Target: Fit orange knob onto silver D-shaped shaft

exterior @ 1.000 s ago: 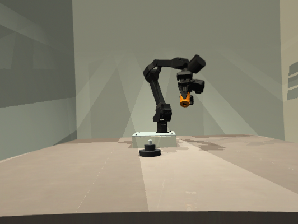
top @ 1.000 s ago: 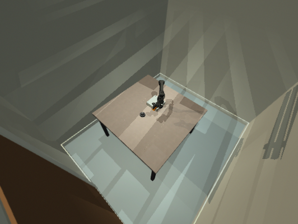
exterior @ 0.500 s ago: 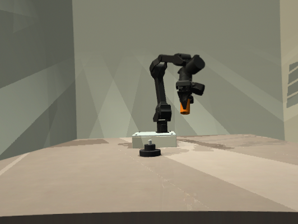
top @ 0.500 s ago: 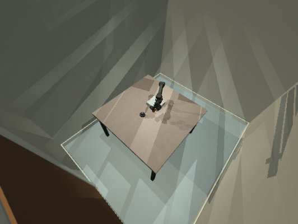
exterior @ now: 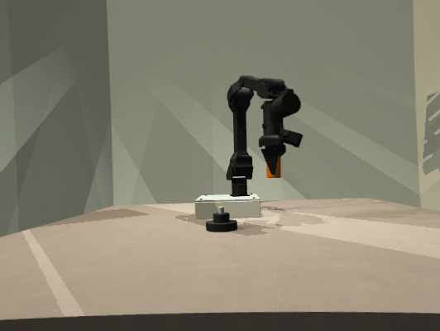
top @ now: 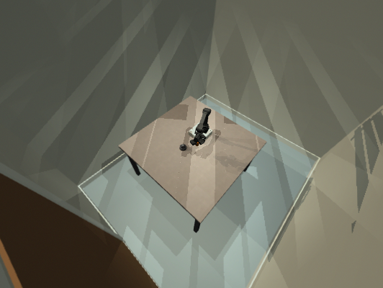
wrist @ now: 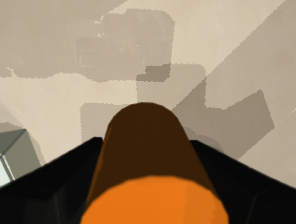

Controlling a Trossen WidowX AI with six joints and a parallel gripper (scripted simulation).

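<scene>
My gripper tip is 40 mm short of the round pedestal, 160 mm to the left of it and 110 mm above it. Also, from my gripper tip: orange knob: 30 mm above.
</scene>
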